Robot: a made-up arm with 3 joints. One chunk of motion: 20 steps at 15 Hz.
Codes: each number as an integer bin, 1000 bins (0 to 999) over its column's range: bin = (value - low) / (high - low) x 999, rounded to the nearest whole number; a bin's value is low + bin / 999 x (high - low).
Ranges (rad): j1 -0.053..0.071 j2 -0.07..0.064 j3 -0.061..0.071
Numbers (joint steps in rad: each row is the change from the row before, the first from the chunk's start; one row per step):
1: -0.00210 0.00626 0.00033
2: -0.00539 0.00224 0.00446
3: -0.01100 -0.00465 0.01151
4: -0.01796 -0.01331 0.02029
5: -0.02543 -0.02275 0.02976
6: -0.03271 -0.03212 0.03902
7: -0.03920 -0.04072 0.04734
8: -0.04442 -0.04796 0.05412
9: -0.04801 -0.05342 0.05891
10: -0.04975 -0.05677 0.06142
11: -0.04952 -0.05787 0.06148
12: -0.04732 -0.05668 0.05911
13: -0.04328 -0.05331 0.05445
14: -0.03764 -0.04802 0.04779
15: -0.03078 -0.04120 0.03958
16: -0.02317 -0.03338 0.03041
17: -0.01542 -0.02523 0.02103
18: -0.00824 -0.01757 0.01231
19: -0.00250 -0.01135 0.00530
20: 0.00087 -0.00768 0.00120
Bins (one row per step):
1: 410 569 464
2: 384 539 495
3: 338 487 549
4: 282 423 615
5: 222 352 687
6: 163 282 757
7: 111 218 820
8: 69 164 871
9: 40 124 908
10: 26 99 926
11: 28 90 927
12: 46 99 909
13: 78 124 874
14: 124 164 823
15: 179 215 761
16: 240 273 692
17: 303 334 621
18: 361 391 555
19: 407 437 502
20: 434 465 471

